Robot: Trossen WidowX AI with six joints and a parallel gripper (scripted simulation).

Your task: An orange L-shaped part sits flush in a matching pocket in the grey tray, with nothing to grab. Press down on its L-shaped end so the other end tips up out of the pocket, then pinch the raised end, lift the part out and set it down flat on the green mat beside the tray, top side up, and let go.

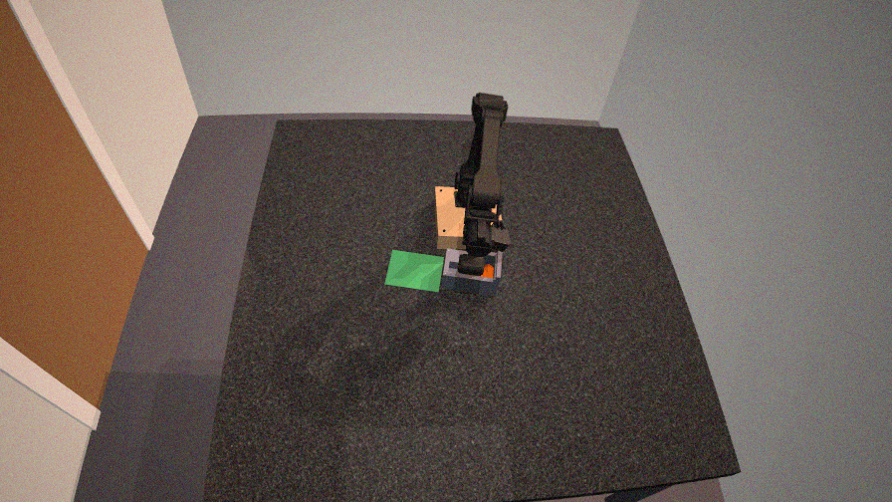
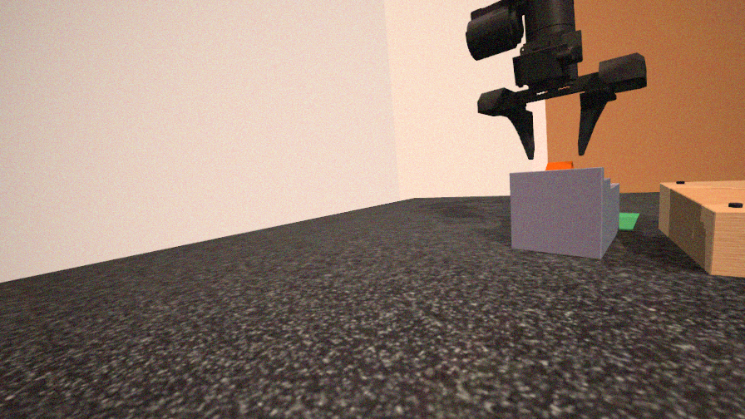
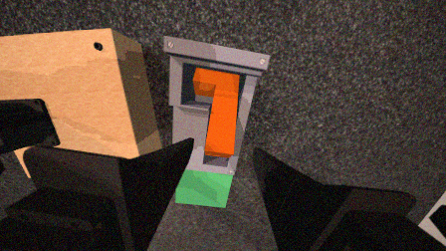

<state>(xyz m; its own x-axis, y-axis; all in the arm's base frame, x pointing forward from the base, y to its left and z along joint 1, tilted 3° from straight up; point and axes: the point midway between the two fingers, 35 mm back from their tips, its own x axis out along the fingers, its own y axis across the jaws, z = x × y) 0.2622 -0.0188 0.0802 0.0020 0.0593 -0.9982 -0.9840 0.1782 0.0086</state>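
The orange L-shaped part lies 10 mm behind my gripper tip, 40 mm to the left of it and 60 mm below it. Also, from my gripper tip: green mat (40 mm behind, 140 mm to the right, 120 mm below).
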